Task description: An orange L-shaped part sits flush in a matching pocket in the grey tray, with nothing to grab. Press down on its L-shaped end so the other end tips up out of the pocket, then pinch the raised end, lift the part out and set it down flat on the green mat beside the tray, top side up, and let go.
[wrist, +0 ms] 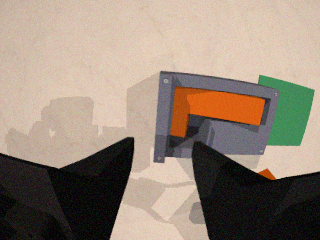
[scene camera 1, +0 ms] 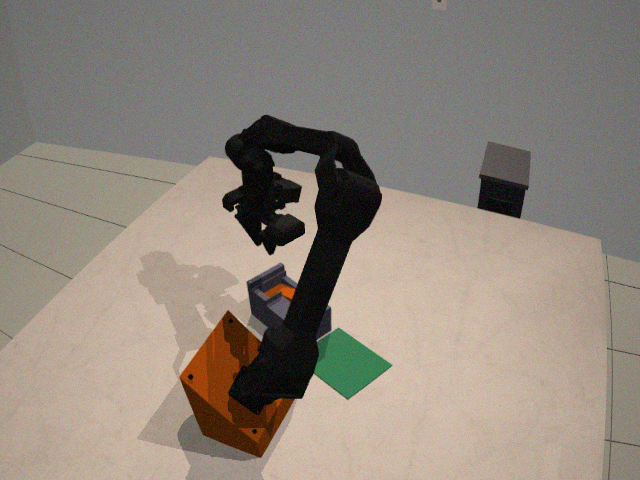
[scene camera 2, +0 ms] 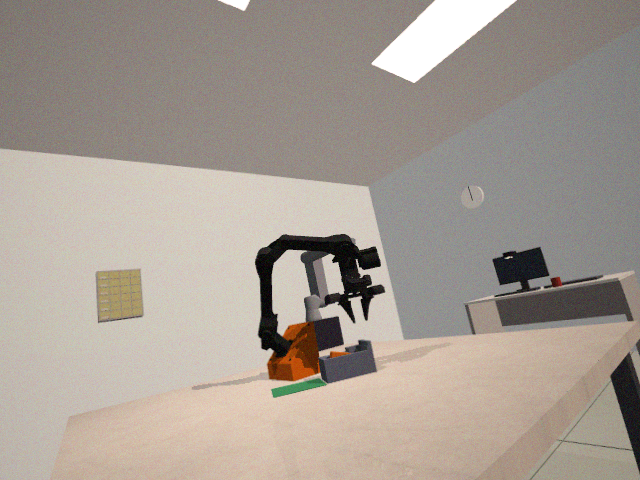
Labels:
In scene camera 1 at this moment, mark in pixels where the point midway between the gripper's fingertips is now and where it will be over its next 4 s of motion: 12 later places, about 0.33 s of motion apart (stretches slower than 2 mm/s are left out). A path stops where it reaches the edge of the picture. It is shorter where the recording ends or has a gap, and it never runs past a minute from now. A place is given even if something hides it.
My gripper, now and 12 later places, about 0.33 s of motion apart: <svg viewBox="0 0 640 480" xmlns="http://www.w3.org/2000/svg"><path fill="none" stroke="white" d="M265 249L264 249L268 271L268 279L270 284L270 289L270 290L268 284L265 272L265 251L265 249L272 254L282 259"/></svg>

